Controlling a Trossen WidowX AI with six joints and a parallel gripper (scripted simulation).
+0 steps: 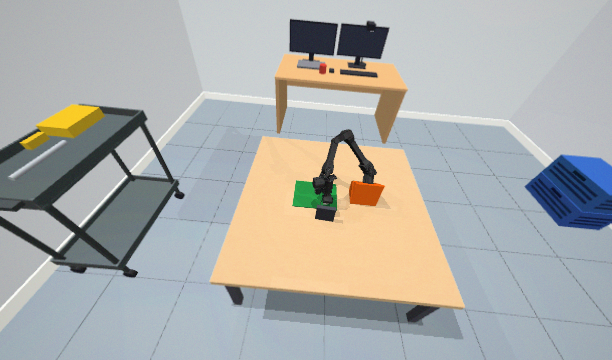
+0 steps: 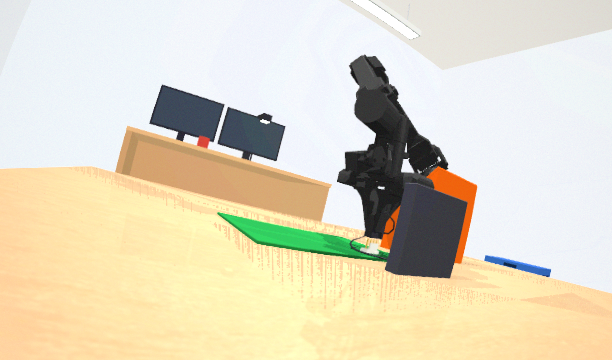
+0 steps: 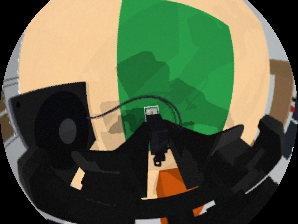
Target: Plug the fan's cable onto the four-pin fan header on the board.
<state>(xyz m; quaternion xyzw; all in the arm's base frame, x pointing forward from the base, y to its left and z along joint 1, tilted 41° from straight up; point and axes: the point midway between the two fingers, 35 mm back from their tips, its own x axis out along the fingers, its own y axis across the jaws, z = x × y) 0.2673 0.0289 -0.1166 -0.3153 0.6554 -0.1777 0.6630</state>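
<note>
Now: gripper tip 40 mm above the white four-pin header and 10 mm past it. Also, from my gripper tip: green board 70 mm to the right, 70 mm ahead, 60 mm below; black fan 120 mm to the left, 20 mm above, 10 mm behind; black plug 10 mm behind, 10 mm above.
</note>
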